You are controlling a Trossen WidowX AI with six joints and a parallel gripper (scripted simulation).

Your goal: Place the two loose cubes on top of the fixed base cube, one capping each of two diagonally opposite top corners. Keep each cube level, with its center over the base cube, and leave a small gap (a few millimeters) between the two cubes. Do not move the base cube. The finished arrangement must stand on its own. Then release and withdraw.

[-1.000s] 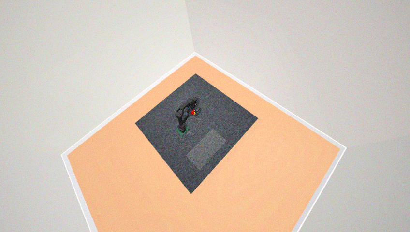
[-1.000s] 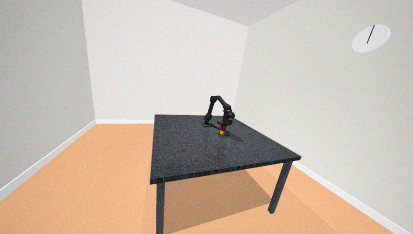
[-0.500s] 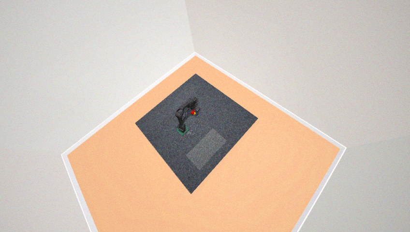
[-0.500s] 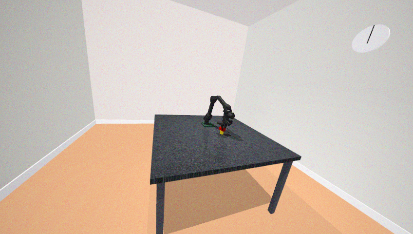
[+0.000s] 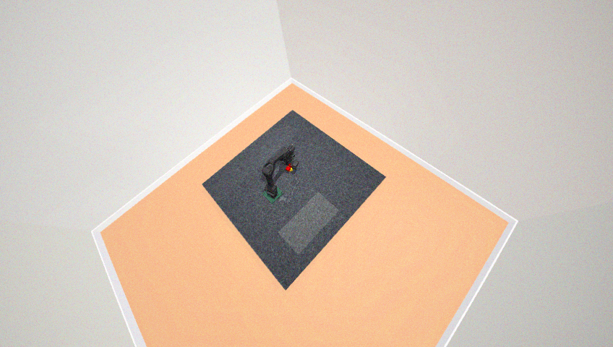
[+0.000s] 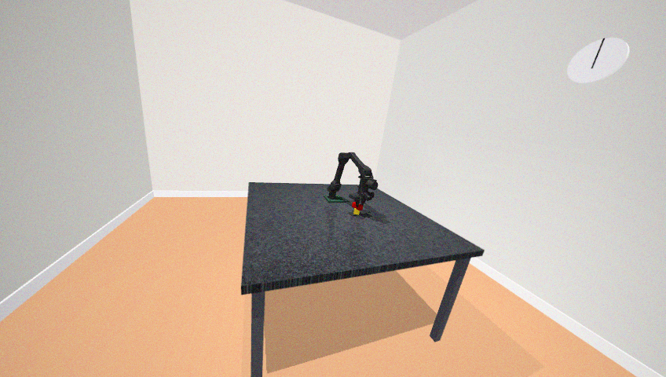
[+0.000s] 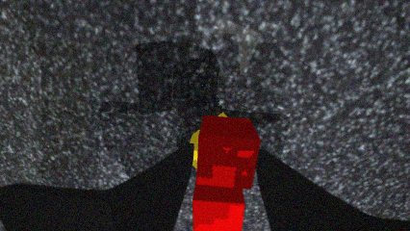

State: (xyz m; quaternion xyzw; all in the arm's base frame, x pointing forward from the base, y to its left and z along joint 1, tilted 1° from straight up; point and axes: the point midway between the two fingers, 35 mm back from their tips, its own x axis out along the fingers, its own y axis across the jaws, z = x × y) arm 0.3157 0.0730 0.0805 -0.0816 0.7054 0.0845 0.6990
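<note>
Now: gripper tip 2 cm past the yellow cube and 4 cm above it.
</note>
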